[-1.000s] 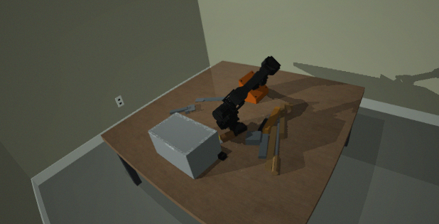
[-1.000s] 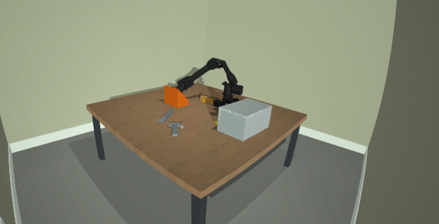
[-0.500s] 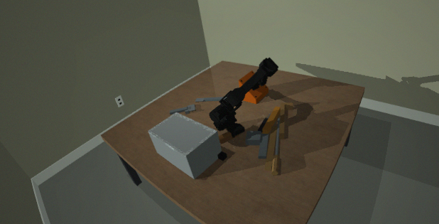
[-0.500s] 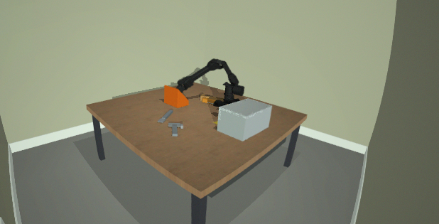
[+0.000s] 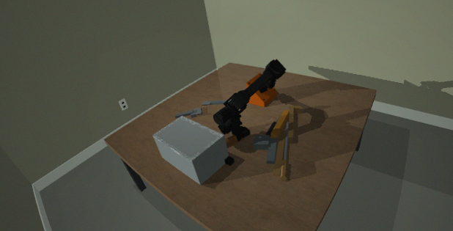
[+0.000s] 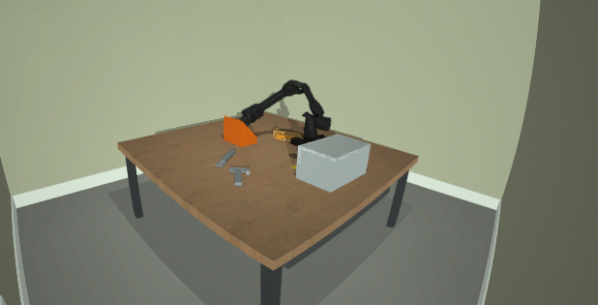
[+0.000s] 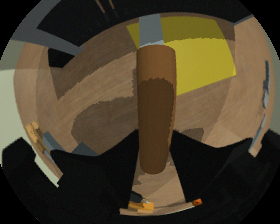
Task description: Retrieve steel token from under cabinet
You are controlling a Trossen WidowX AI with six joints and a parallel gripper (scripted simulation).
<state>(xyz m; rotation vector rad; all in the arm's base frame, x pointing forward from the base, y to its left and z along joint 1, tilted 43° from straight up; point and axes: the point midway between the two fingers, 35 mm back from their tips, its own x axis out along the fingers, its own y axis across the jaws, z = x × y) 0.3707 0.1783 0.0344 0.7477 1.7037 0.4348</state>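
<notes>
Right now the orange bar is 230 mm behind my gripper tip, 110 mm to the left of it and 10 mm above it. From my gripper tip the other things lie so: grey block: 120 mm to the left, 50 mm behind, 10 mm above; then wooden stick: 230 mm to the left, 60 mm behind; then grey t-piece: 430 mm to the right.
</notes>
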